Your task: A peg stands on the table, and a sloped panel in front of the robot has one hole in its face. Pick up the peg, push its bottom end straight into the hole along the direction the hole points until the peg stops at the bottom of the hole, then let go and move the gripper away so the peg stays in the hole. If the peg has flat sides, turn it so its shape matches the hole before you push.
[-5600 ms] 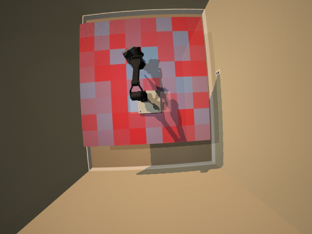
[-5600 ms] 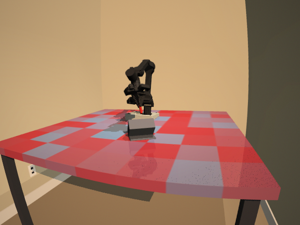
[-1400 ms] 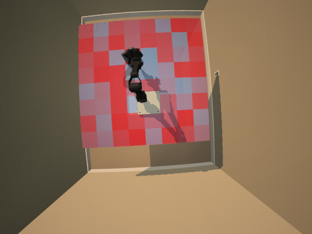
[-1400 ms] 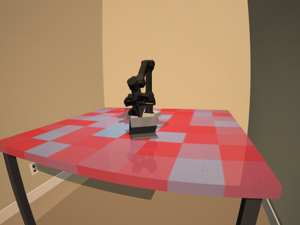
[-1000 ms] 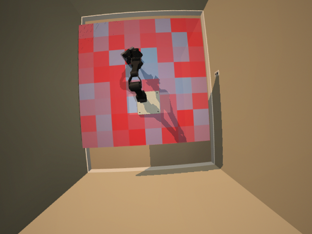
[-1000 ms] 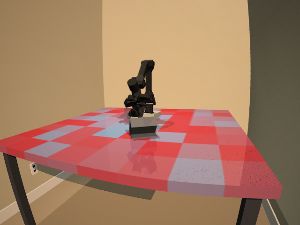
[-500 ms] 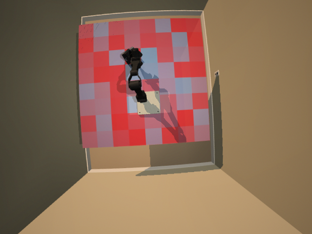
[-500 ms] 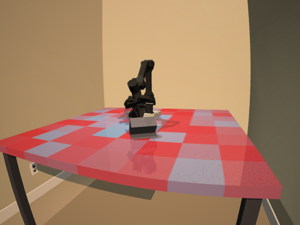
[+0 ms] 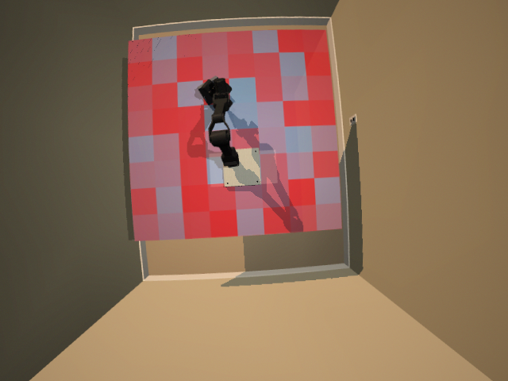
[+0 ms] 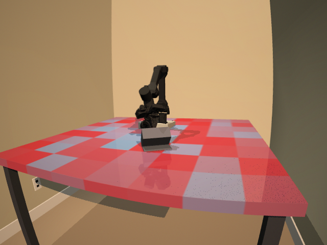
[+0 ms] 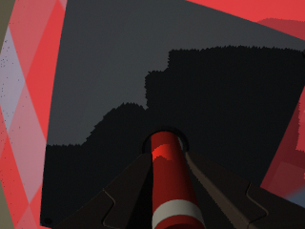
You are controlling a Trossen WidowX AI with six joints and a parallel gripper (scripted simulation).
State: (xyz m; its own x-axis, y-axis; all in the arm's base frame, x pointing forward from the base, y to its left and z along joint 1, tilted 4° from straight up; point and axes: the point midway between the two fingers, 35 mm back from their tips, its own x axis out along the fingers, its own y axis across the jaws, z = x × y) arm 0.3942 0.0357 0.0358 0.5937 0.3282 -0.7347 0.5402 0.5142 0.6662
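Now: gripper tip 1 cm below the red peg and 1 cm past it. Also, from my gripper tip: dark sloped panel (3 cm below, 3 cm ahead, 1 cm to the left).
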